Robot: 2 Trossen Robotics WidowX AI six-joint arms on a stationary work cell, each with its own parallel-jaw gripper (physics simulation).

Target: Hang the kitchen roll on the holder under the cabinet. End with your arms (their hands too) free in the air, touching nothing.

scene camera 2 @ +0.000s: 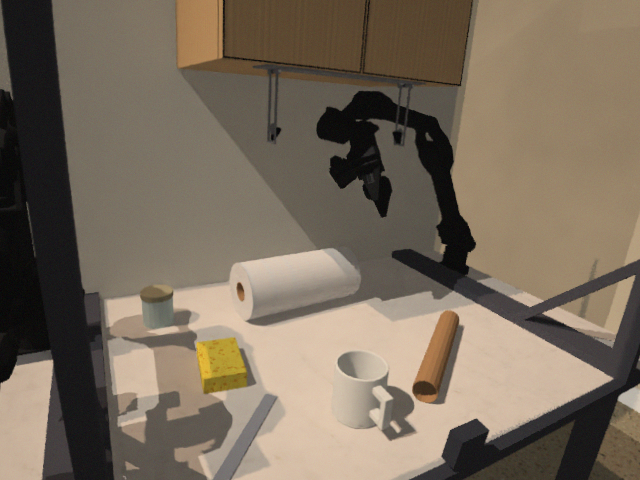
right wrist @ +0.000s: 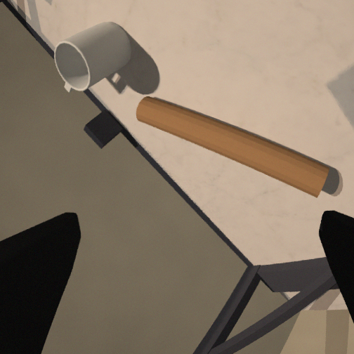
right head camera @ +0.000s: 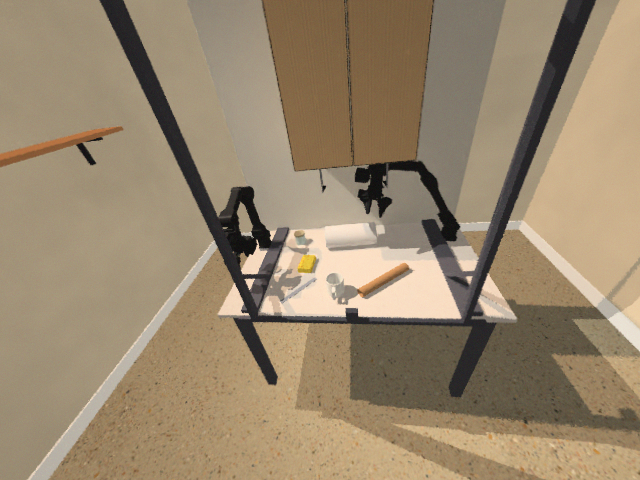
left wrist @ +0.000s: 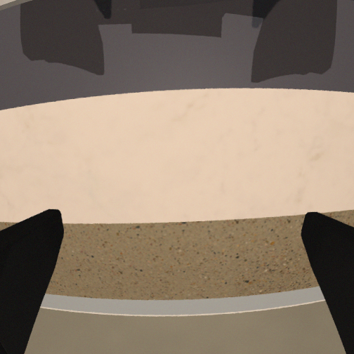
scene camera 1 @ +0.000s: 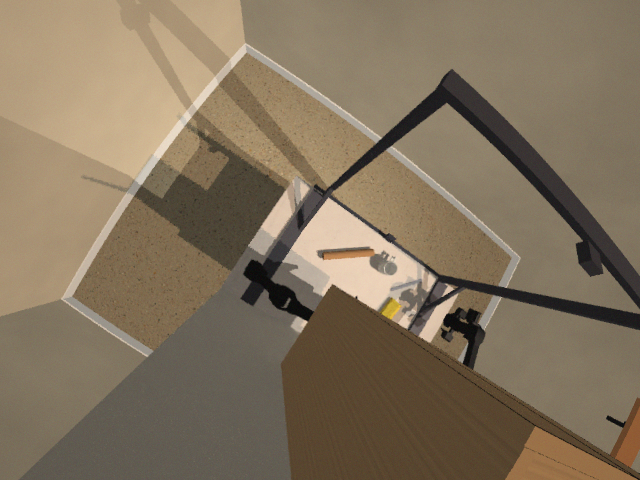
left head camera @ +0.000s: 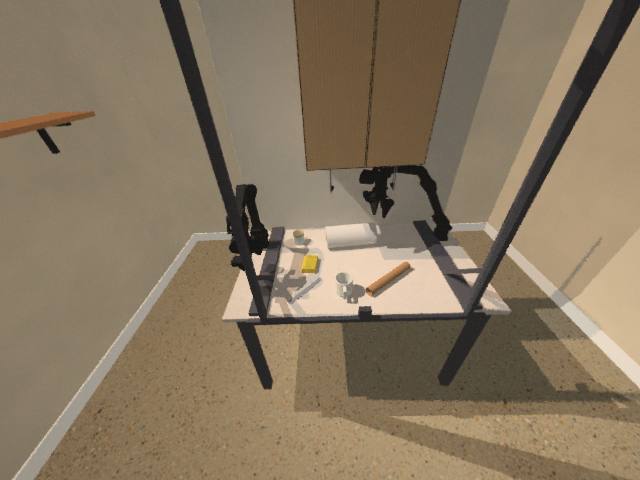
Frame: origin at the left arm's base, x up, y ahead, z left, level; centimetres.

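Seen in the pictures: left gripper, fingertip midpoint: (scene camera 2: 1,386) (right head camera: 243,262); right gripper, fingertip midpoint: (scene camera 2: 380,209) (right head camera: 374,215) (left head camera: 379,216); left arm's base, link origin: (scene camera 2: 36,343) (right head camera: 265,244); right arm's base, link origin: (scene camera 2: 453,265) (right head camera: 448,235) (scene camera 1: 253,268) (left head camera: 440,235).
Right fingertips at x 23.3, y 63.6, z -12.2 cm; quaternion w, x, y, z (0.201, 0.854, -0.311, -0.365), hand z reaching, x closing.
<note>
Offsets run from my right fingertips to a thing's top centre. "spot": to the spot under its first point.
The white kitchen roll {dx -12.9, dy -12.1, dz +12.1 cm} (left head camera: 350,236) (right head camera: 350,235) (scene camera 2: 297,281) lies on its side at the back of the table; its brown core shows at the left end in scene camera 2. The holder {spot: dx +20.0, dy -23.3, dz +1.7 cm} (left head camera: 331,178) (right head camera: 321,178) (scene camera 2: 272,105) hangs under the cabinet (left head camera: 336,93) (right head camera: 312,87) (scene camera 2: 294,31), two thin arms with dark inward cones and no roll between them. My right gripper (left head camera: 379,213) (right head camera: 374,213) (scene camera 2: 379,206) (right wrist: 203,226) is open, pointing down above and right of the roll. My left gripper (left head camera: 238,260) (left wrist: 185,224) is open beyond the table's left side, touching nothing.
A brown tube {dx -21.1, dy +3.0, dz -18.9 cm} (left head camera: 387,279) (scene camera 2: 436,356) (right wrist: 232,145), a white mug {dx -16.6, dy -19.4, dz -25.7 cm} (left head camera: 343,284) (scene camera 2: 360,390) (right wrist: 107,50), a yellow sponge {dx -22.2, dy -35.3, dz -5.7 cm} (left head camera: 310,264) (scene camera 2: 221,364), a grey bar {dx -25.0, dy -37.2, dz -22.8 cm} (left head camera: 306,290) (scene camera 2: 245,436) and a lidded jar {dx -18.2, dy -42.2, dz +15.7 cm} (left head camera: 298,237) (scene camera 2: 157,307) are on the table. Dark frame posts rise at its front corners.
</note>
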